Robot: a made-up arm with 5 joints. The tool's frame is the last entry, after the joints. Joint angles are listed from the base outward. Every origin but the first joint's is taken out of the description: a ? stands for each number. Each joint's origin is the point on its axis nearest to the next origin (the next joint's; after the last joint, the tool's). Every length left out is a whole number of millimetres.
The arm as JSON. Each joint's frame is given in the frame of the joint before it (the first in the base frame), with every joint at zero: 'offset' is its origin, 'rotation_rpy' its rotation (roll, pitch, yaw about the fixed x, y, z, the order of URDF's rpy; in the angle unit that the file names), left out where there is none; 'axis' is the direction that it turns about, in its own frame. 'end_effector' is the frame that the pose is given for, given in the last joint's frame.
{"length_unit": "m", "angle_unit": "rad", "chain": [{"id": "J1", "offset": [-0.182, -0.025, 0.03], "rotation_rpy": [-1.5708, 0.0, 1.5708], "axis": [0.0, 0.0, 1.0]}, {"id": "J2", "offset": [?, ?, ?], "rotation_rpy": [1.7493, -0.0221, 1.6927], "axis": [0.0, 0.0, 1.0]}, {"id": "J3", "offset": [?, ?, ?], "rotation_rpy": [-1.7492, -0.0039, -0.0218], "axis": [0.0, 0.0, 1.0]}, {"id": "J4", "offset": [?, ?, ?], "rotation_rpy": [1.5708, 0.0, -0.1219], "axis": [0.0, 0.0, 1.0]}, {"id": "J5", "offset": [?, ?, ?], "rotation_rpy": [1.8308, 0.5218, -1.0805], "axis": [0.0, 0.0, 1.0]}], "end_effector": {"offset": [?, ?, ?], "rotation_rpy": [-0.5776, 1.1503, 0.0]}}
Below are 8 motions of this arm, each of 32 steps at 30 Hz.
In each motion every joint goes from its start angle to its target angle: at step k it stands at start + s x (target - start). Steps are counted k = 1, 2, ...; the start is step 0. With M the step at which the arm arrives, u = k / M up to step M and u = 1 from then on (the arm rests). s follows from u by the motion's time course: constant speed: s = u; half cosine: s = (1 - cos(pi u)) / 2; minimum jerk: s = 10 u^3 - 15 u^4 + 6 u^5.
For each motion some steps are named. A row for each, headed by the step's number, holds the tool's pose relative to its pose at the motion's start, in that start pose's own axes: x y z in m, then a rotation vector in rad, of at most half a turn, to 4 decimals.
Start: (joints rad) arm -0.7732 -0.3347 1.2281 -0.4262 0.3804
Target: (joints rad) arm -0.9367 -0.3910 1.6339 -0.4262 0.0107
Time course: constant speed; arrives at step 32
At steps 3, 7, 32:
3: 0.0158 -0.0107 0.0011 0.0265 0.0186 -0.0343
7: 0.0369 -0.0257 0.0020 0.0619 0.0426 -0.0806
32: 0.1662 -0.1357 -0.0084 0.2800 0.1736 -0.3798

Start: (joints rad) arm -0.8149 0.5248 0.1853 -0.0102 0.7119
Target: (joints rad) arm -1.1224 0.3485 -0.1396 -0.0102 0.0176
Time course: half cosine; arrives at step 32
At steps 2, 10, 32:
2: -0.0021 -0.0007 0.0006 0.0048 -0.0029 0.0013
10: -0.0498 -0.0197 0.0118 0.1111 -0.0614 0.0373
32: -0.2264 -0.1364 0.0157 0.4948 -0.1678 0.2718

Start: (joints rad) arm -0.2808 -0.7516 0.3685 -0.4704 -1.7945
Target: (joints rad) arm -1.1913 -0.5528 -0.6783 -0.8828 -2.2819
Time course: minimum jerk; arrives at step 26
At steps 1, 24, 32:
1: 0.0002 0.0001 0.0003 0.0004 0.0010 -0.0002
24: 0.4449 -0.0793 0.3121 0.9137 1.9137 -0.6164
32: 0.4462 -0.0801 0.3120 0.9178 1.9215 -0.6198

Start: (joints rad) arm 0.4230 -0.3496 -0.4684 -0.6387 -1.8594
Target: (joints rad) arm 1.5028 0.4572 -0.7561 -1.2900 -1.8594
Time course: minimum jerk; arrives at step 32
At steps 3, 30, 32:
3: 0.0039 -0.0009 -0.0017 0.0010 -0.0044 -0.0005
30: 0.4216 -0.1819 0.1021 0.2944 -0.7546 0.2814
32: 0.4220 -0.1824 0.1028 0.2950 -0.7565 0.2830

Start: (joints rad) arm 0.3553 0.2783 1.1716 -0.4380 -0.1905
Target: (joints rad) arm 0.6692 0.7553 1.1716 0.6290 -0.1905
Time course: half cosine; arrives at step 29
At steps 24, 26, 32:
24: 0.1505 0.1275 -0.2602 -0.3791 1.2333 -0.4482
26: 0.1518 0.1281 -0.2761 -0.3922 1.2938 -0.4779
32: 0.1523 0.1283 -0.2852 -0.3995 1.3287 -0.4953

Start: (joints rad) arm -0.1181 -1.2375 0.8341 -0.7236 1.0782
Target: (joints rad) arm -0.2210 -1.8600 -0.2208 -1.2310 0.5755
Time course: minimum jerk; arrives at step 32
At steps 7, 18, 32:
7: 0.0011 -0.0180 0.0175 0.0741 -0.0662 -0.0725
18: -0.0845 -0.1722 0.1064 0.6034 -0.6144 -0.5716
32: -0.2283 -0.2419 0.0931 0.9381 -1.0865 -0.8362

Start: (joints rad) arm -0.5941 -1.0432 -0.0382 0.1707 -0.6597
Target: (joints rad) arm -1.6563 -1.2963 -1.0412 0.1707 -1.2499
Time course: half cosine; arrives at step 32
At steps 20, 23, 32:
20: -0.0828 -0.5343 0.3559 0.4685 0.6248 0.9197
23: -0.0508 -0.6458 0.3880 0.5216 0.7255 1.0882
32: 0.0158 -0.8031 0.4114 0.5762 0.8565 1.3345

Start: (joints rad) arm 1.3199 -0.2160 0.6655 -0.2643 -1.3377
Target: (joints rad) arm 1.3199 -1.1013 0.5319 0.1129 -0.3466
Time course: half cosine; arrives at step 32
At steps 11, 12, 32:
11: -0.0793 -0.0081 -0.0047 -0.1086 -0.0719 0.1674
12: -0.0926 -0.0114 -0.0066 -0.1271 -0.0863 0.1953
32: -0.2677 -0.1273 -0.0790 -0.4277 -0.4108 0.6039

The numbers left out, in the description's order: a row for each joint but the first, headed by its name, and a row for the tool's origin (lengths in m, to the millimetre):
J2: 0.301 -0.379 0.0
J3: -0.043 -0.169 0.0
J4: 0.023 -0.065 0.0
J5: 0.019 -0.011 0.0
tool: -0.028 0.262 0.0

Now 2 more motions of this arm.
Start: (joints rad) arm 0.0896 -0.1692 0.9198 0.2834 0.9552
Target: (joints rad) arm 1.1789 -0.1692 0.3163 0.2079 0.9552
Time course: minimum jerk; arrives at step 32
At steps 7, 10, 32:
7: 0.0130 0.0309 0.0250 -0.0067 0.0188 -0.0332
10: 0.0376 0.0746 0.0606 -0.0171 0.0469 -0.0808
32: 0.4209 0.3051 0.2562 -0.1127 0.2967 -0.4133

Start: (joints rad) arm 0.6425 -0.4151 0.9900 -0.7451 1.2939
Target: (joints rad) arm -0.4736 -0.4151 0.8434 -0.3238 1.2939
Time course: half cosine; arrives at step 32
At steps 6, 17, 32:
6: -0.0140 -0.0202 -0.0253 0.1031 -0.0494 0.0374
17: -0.0634 -0.0995 -0.2151 0.6373 -0.3656 0.2643
32: -0.0474 -0.0895 -0.4508 1.0895 -0.7509 0.5005

